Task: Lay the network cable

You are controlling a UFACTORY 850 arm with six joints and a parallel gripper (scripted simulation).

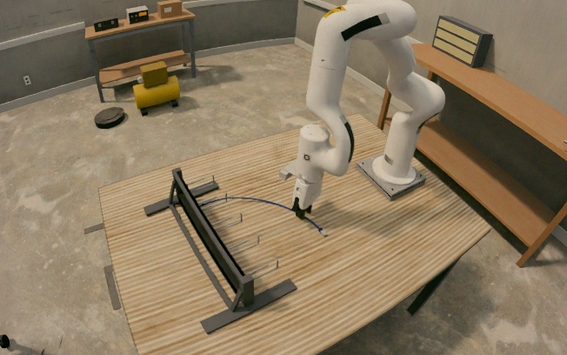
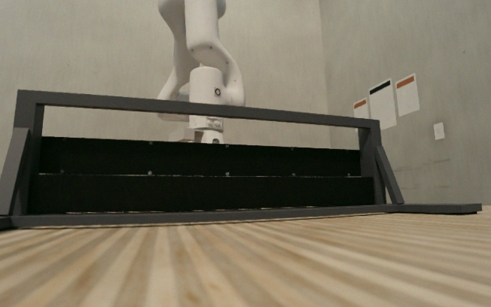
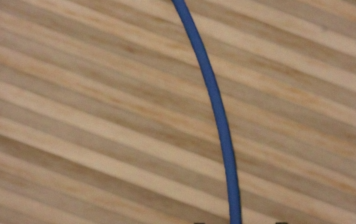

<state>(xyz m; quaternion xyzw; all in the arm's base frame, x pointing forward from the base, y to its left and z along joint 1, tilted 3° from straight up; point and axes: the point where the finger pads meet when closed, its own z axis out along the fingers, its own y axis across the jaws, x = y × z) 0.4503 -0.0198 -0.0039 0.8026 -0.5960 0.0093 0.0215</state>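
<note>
Now: the pale plug 1 cm behind my hand, 9 cm to the left of it and 2 cm below it. Round my hand: dark grey rack 33 cm ahead, 4 cm to the right, 4 cm above.
</note>
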